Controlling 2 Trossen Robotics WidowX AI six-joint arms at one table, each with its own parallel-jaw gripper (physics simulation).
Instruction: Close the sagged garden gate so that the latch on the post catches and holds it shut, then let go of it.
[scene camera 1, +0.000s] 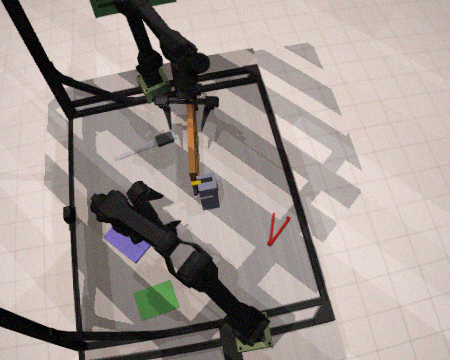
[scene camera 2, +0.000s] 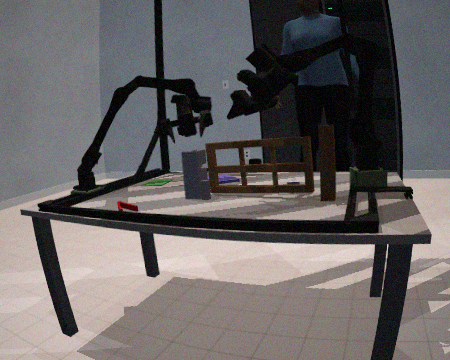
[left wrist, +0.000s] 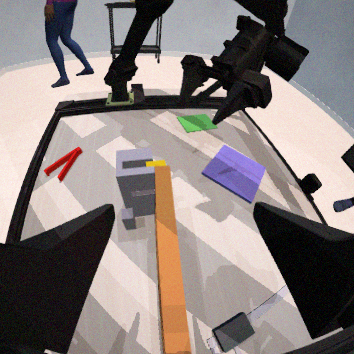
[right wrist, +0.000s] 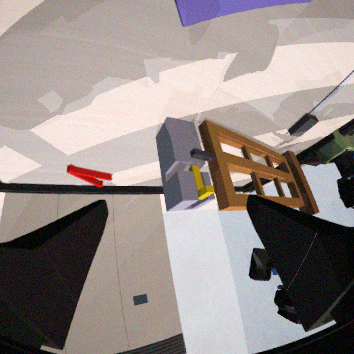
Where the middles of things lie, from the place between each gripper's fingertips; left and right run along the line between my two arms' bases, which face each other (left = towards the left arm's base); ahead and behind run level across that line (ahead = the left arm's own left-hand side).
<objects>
Right now the grey latch post (right wrist: 176, 137) is 130 mm ahead of my right hand, 100 mm below it and 70 mm to the left of it. The rest, counted from my right hand: brown wooden gate (scene camera 2: 307, 166): 230 mm to the left, 140 mm ahead, 80 mm below; brown hinge post (scene camera 2: 326, 132): 450 mm to the left, 200 mm ahead, 70 mm below.
Right now the grey latch post is 1 cm ahead of my left hand, 12 cm to the right of it and 16 cm below it. The rest, counted from my left hand: brown wooden gate (2 cm ahead, 4 cm to the left, 14 cm below); then brown hinge post (8 cm ahead, 25 cm to the left, 13 cm below).
</objects>
